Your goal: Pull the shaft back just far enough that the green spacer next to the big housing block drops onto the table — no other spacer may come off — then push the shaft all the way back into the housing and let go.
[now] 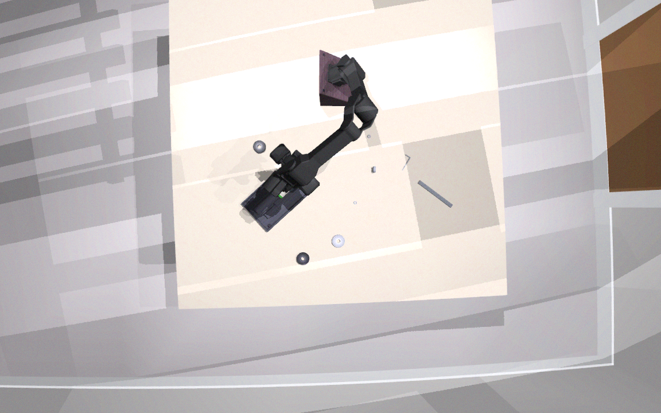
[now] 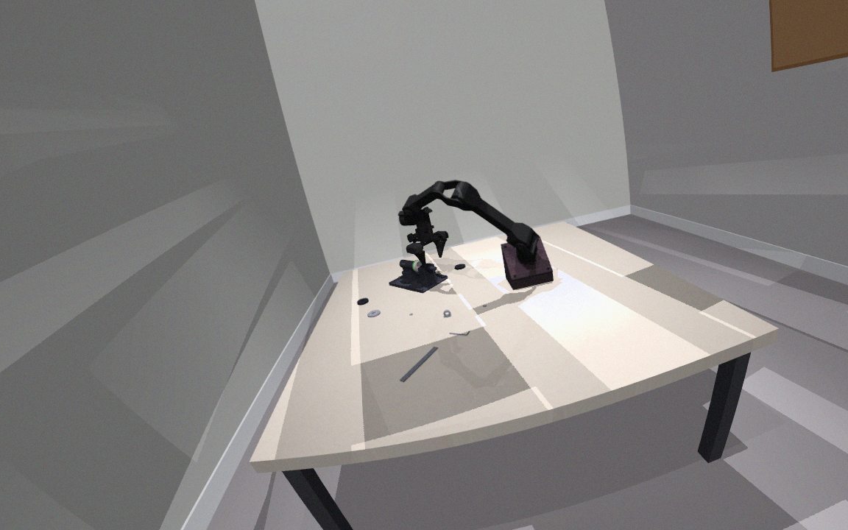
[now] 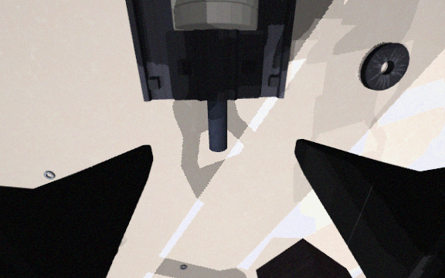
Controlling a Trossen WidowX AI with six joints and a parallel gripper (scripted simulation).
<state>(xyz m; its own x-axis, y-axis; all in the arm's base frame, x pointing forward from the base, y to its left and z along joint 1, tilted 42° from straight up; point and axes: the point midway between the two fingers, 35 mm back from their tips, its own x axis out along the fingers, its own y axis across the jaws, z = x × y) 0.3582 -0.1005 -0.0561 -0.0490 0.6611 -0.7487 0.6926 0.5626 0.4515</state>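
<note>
Now: the grey shaft 5 cm ahead of my gripper tip, 4 cm to the right of it and 3 cm below it. Also, from my gripper tip: green spacer 8 cm ahead, 7 cm to the right, 3 cm below; grey metal bar 53 cm to the left, 10 cm below, 4 cm ahead; white spacer 6 cm ahead, 5 cm to the right, 3 cm below.
</note>
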